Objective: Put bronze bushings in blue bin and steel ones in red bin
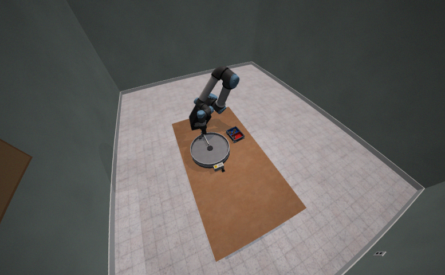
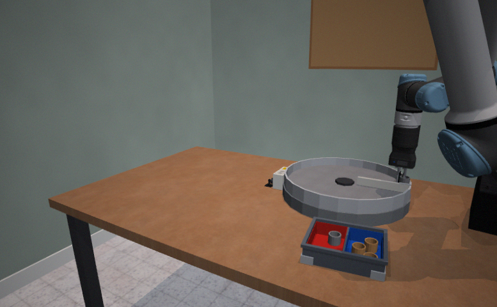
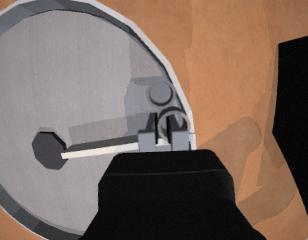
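Right now my hand is 30 mm short of the bin, 380 mm to the right of it and 70 mm above it. The rest, counted from my hand: grey turntable (170 mm ahead, 50 mm to the left, 40 mm below).
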